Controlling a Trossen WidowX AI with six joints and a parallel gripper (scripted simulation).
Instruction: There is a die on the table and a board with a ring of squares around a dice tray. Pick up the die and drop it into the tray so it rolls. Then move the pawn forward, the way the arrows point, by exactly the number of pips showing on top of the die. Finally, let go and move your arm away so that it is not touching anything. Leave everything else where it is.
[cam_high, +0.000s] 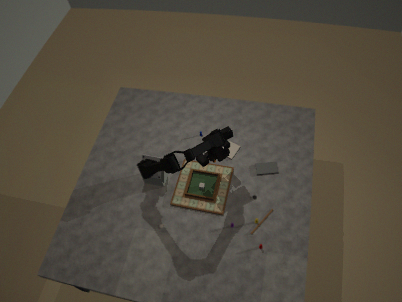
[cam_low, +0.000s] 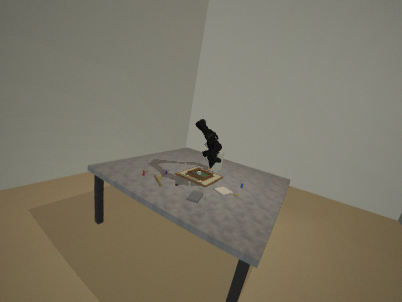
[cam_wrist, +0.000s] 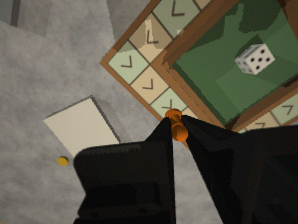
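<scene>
My gripper tip is now 11 cm above the tray, 10 cm to the left of it and 4 cm past it. The rest, counted from my gripper tip: orange pawn: 1 cm above; white card: 16 cm to the left, 12 cm below, 4 cm ahead; white die: 12 cm to the right, 9 cm below, 4 cm behind.
</scene>
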